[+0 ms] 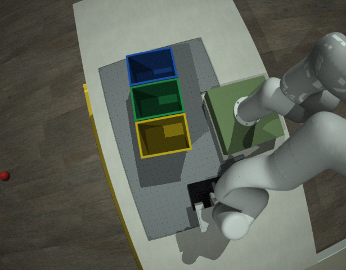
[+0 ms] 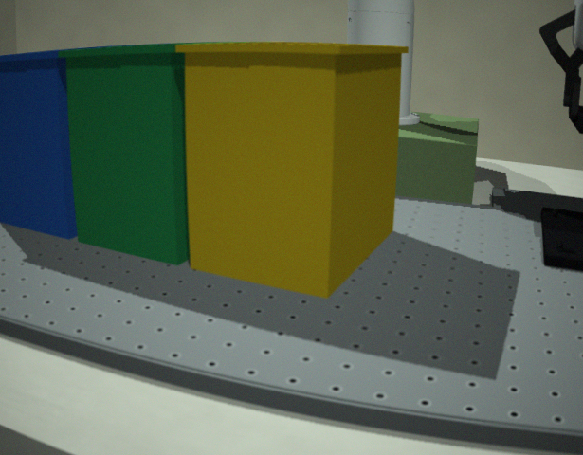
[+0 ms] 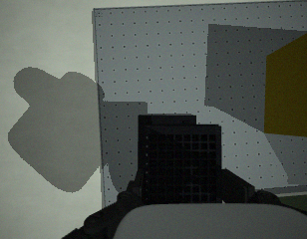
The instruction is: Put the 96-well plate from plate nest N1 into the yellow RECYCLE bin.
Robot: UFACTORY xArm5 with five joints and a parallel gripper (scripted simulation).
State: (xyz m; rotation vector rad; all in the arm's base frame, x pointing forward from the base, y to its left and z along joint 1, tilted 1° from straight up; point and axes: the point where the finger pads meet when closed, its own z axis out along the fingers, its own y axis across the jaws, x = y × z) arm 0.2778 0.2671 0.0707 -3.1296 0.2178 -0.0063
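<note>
Right now the yellow bin is 90 mm ahead of my hand, 290 mm to the right of it and 50 mm below it. The rest, counted from my hand: black 96-well plate (10 mm below); green bin (60 mm ahead, 420 mm to the right, 50 mm below); black plate nest (130 mm below).
</note>
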